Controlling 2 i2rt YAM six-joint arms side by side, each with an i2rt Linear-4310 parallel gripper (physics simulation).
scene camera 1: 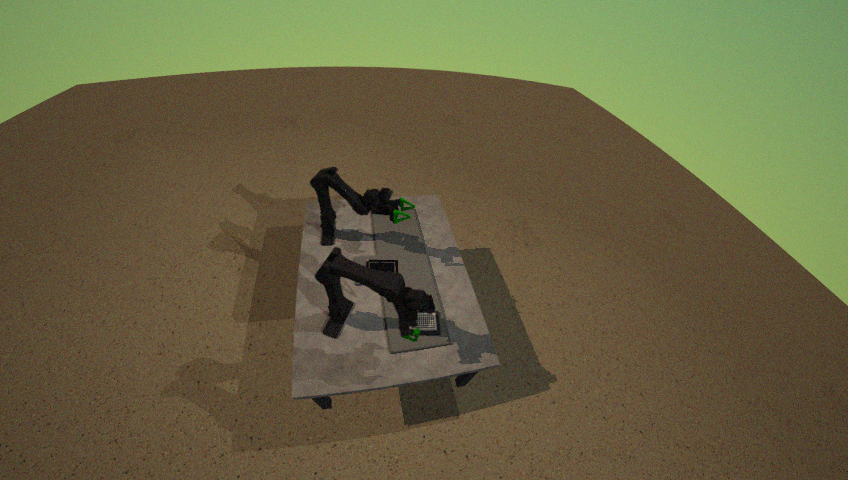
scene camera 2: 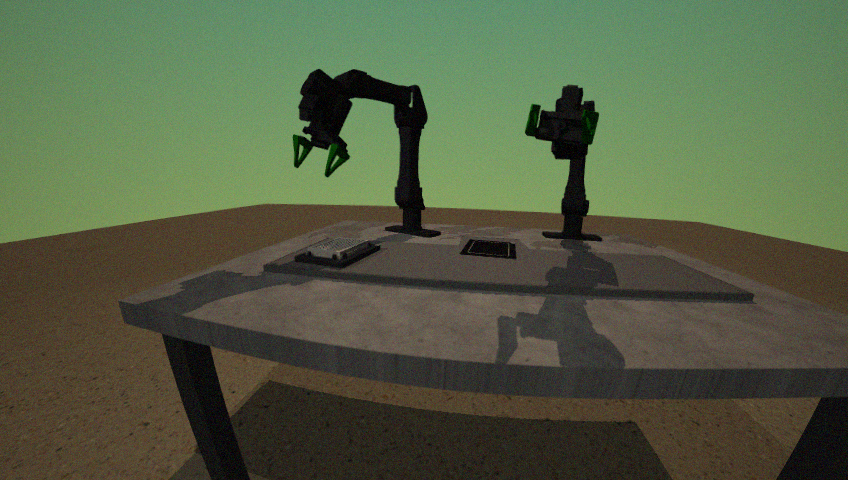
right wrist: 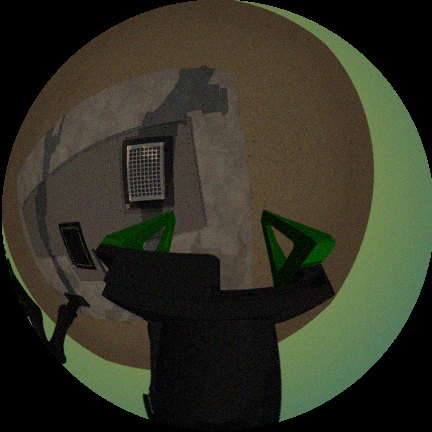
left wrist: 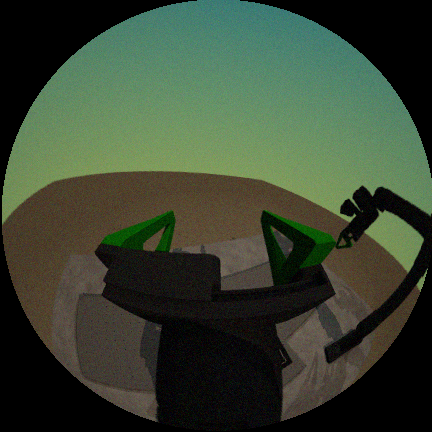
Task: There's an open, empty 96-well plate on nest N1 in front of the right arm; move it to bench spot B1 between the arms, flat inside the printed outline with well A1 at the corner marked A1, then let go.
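Frame: origin at the left arm's base, x ahead, y left, z up, level; centimetres.
Where they show: left gripper, fingertip midpoint: (scene camera 1: 412, 211) (scene camera 2: 557, 110) (left wrist: 217, 214); right gripper, fingertip midpoint: (scene camera 1: 414, 331) (scene camera 2: 310, 171) (right wrist: 217, 214) (left wrist: 340, 242); left arm's base, link origin: (scene camera 1: 328, 232) (scene camera 2: 571, 237) (right wrist: 75, 299); right arm's base, link origin: (scene camera 1: 338, 317) (scene camera 2: 411, 232) (left wrist: 342, 345).
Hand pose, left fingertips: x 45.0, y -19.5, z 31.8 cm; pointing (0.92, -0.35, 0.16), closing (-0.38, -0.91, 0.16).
Observation:
Things, the pixels of their top centre, and the offset from my left fingertips. "*": a spot on its surface instead. Level surfaces: height alone.
- pale 96-well plate, top centre: (scene camera 2: 339, 243) (right wrist: 143, 171) (scene camera 1: 422, 321) dy -43.4, dx +0.8, dz -27.9 cm
- dark nest N1, top centre: (scene camera 2: 340, 245) (right wrist: 144, 171) (scene camera 1: 422, 321) dy -43.4, dx +0.8, dz -28.4 cm
- Bench spot B1, surface spot: (scene camera 2: 489, 249) (right wrist: 72, 241) * dy -10.8, dx -13.0, dz -30.4 cm
- pad, surface spot: (scene camera 1: 382, 262) * dy -6.1, dx -14.6, dz -30.4 cm
- grey perforated board, surface height: dz -30.5 cm
- marbled table, surface height: dz -31.8 cm
The pale 96-well plate (scene camera 1: 426, 321) (scene camera 2: 338, 247) (right wrist: 145, 171) lies flat on the dark nest N1 (scene camera 2: 306, 259) (right wrist: 170, 172). Bench spot B1 (scene camera 2: 489, 249) (right wrist: 77, 246) is a black pad with a light printed outline; in scene camera 1 the right arm partly covers the pad (scene camera 1: 382, 262). Its A1 mark is too small to read. My right gripper (scene camera 2: 310, 171) (right wrist: 217, 214) is open and empty, high above the table near the nest, tilted. My left gripper (scene camera 1: 404, 210) (scene camera 2: 560, 123) (left wrist: 217, 214) is open and empty, raised well above the table, away from the plate.
A grey perforated board (scene camera 1: 407, 237) (scene camera 2: 416, 270) (right wrist: 110, 175) with a raised edge lies on the marbled table (scene camera 1: 333, 368) (scene camera 2: 368, 321) under nest and pad. Both arms stand at the table's rear in scene camera 2. Arm shadows cross board and table.

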